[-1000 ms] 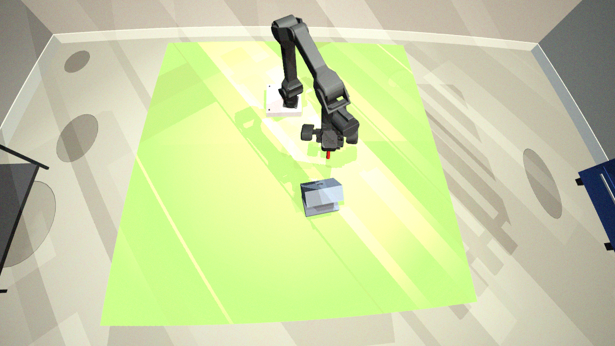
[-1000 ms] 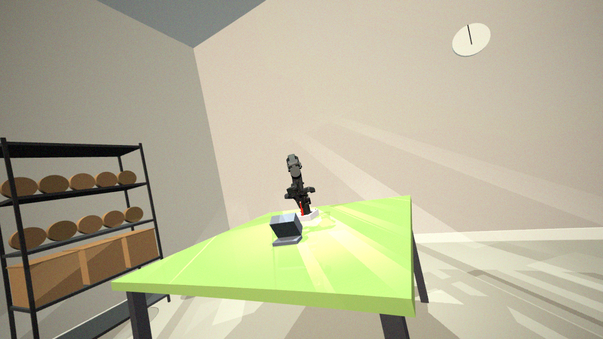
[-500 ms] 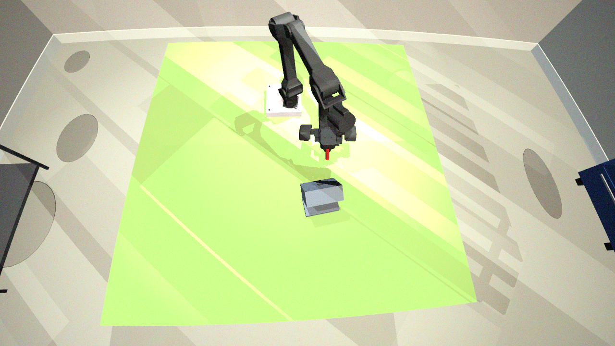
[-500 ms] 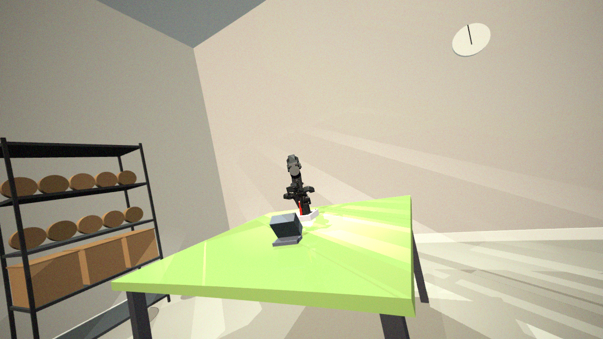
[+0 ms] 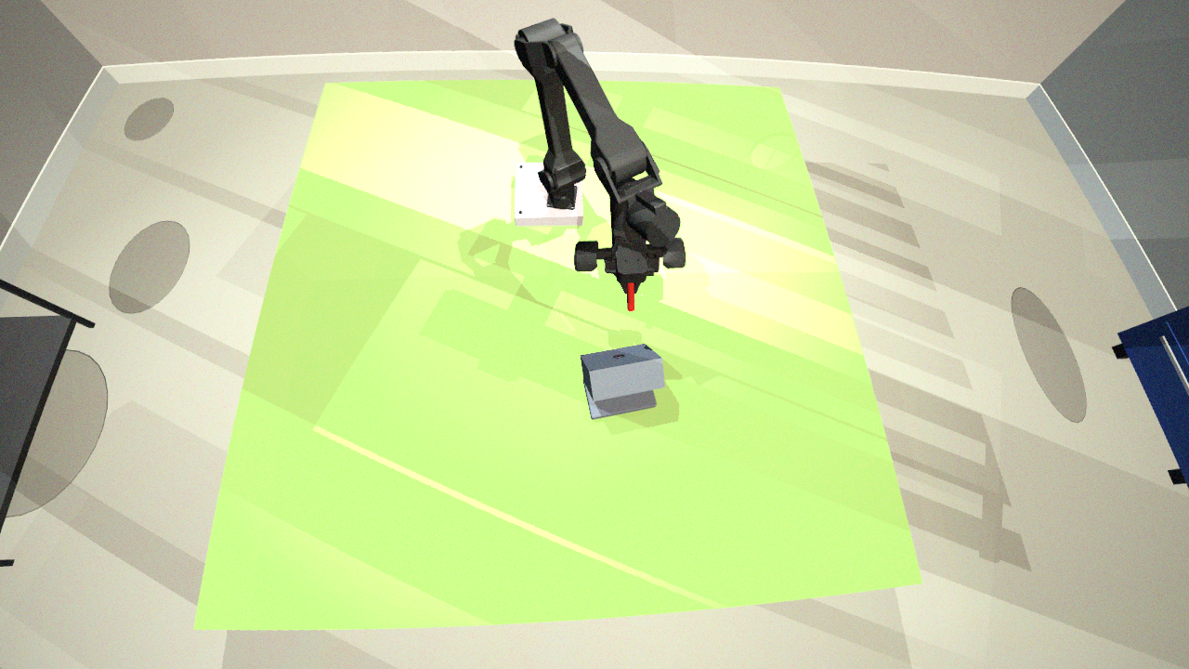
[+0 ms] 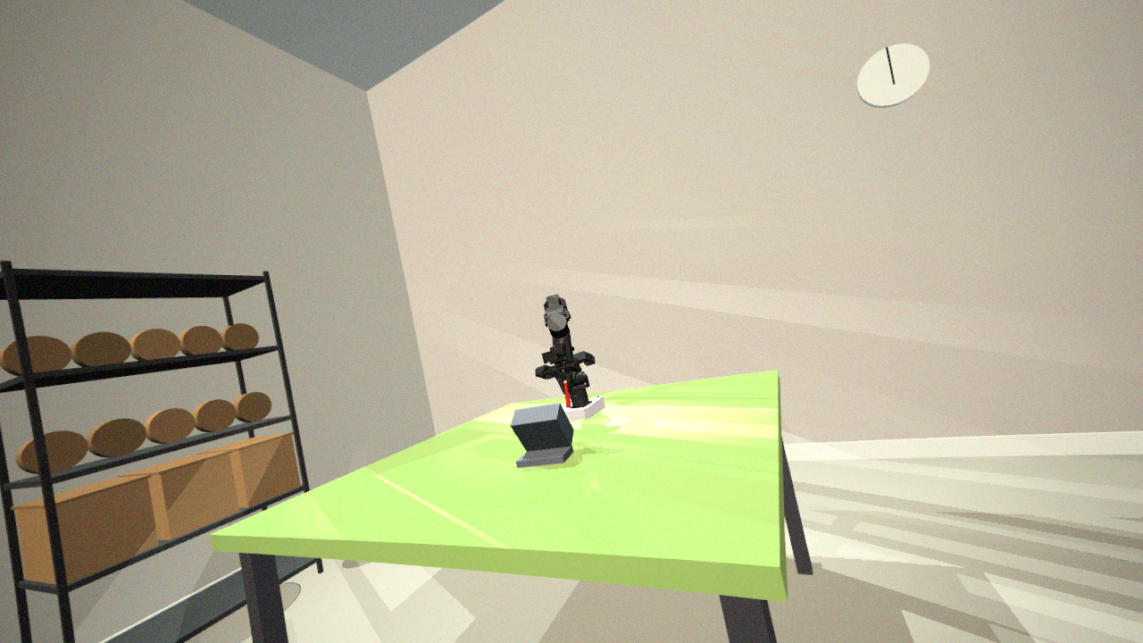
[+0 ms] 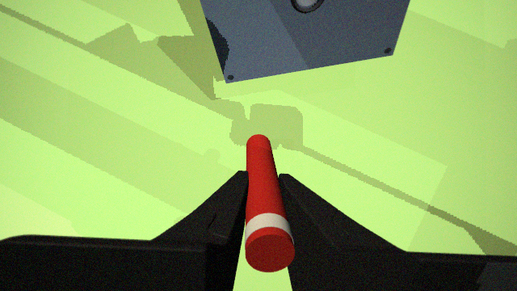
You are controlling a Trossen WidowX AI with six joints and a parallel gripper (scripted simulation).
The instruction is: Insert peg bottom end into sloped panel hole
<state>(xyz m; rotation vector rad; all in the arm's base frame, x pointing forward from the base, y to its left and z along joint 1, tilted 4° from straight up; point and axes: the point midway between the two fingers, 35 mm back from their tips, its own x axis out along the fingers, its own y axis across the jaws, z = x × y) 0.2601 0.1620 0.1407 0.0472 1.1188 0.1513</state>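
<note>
Right now my gripper tip is 130 mm short of the grey sloped panel block and 60 mm above it. The rest, counted from my gripper tip: red peg (10 mm behind, 20 mm above).
</note>
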